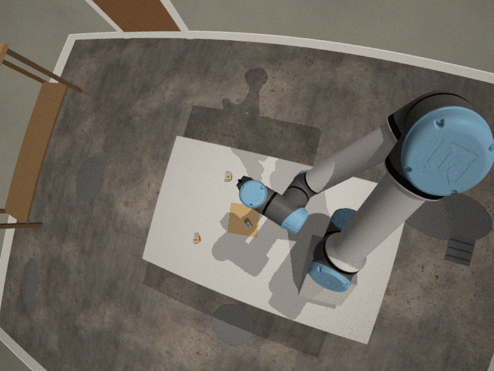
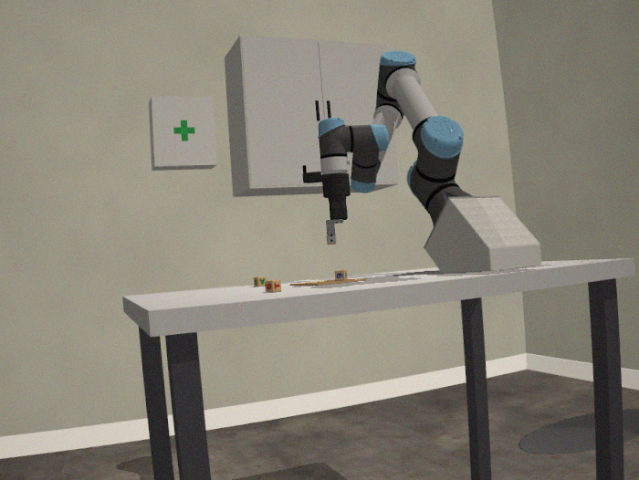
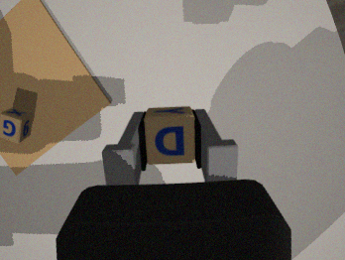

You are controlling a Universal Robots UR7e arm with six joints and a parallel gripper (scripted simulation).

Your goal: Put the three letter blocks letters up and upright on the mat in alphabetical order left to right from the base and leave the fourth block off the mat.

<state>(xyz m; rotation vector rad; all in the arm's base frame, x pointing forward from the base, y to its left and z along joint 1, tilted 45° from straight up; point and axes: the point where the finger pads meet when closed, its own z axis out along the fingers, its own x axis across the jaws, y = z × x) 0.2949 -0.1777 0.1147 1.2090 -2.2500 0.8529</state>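
Now: the tan mat 120 mm to the left of my hand, 120 mm below it and 100 mm ahead of it. Round my hand: red-marked block 310 mm ahead, 240 mm to the left, 110 mm below.
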